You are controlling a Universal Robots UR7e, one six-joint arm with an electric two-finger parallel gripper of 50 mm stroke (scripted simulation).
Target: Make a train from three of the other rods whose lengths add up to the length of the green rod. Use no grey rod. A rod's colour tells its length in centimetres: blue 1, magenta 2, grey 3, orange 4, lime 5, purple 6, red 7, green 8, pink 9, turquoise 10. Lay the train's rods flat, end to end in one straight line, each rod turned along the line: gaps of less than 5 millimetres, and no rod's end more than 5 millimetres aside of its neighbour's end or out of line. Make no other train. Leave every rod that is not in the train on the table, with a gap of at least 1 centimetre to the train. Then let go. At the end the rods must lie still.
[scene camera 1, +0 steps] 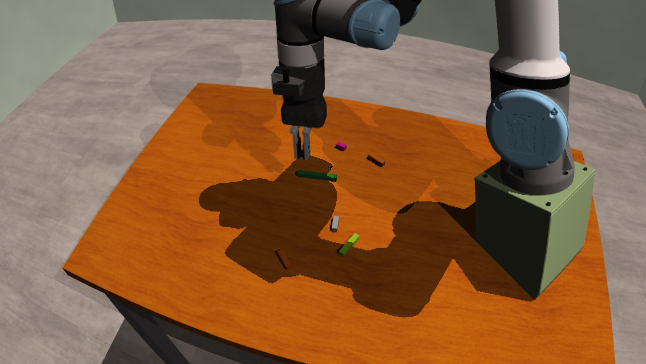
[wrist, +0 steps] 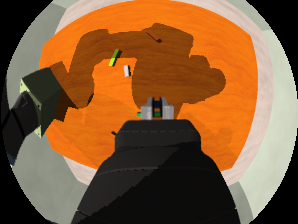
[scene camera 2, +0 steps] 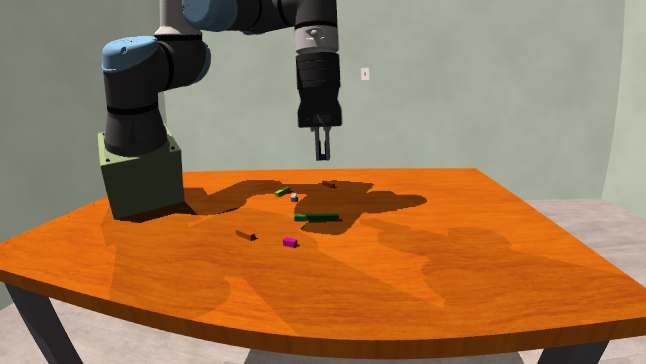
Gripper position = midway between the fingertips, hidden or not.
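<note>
Scene camera 1 shows my gripper (scene camera 1: 302, 155). Scene camera 2 shows the gripper (scene camera 2: 323, 159), and the wrist view likewise has the gripper (wrist: 157, 103) in frame.
</note>
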